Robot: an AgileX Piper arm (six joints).
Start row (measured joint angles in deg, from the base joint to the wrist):
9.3, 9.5, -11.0, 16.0, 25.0, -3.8
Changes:
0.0, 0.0, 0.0, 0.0, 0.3, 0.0
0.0, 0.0, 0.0, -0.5, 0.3, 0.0
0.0, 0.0, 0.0, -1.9, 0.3, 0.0
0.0, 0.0, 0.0, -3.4, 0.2, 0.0
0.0, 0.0, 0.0, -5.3, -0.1, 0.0
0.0, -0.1, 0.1, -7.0, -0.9, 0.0
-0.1, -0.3, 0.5, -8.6, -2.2, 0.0
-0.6, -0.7, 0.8, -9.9, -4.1, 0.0
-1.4, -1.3, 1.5, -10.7, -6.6, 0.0
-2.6, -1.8, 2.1, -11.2, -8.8, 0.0
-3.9, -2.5, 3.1, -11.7, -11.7, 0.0
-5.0, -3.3, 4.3, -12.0, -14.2, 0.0
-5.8, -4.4, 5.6, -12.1, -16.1, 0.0
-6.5, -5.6, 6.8, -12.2, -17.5, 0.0
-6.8, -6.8, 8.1, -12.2, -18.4, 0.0
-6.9, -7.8, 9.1, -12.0, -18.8, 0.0
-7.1, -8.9, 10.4, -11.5, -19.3, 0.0
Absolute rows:
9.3, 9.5, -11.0, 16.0, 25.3, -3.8
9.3, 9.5, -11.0, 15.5, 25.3, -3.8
9.3, 9.5, -11.0, 14.1, 25.3, -3.8
9.3, 9.5, -11.0, 12.6, 25.2, -3.8
9.3, 9.5, -11.0, 10.7, 24.9, -3.8
9.3, 9.4, -10.9, 9.0, 24.1, -3.8
9.2, 9.2, -10.5, 7.4, 22.8, -3.8
8.7, 8.8, -10.2, 6.1, 20.9, -3.8
7.9, 8.2, -9.5, 5.3, 18.4, -3.8
6.7, 7.7, -8.9, 4.8, 16.2, -3.8
5.4, 7.0, -7.9, 4.3, 13.3, -3.8
4.3, 6.2, -6.7, 4.0, 10.8, -3.8
3.5, 5.1, -5.4, 3.9, 8.9, -3.8
2.8, 3.9, -4.2, 3.8, 7.5, -3.8
2.5, 2.7, -2.9, 3.8, 6.6, -3.8
2.4, 1.7, -1.9, 4.0, 6.2, -3.8
2.2, 0.6, -0.6, 4.5, 5.7, -3.8

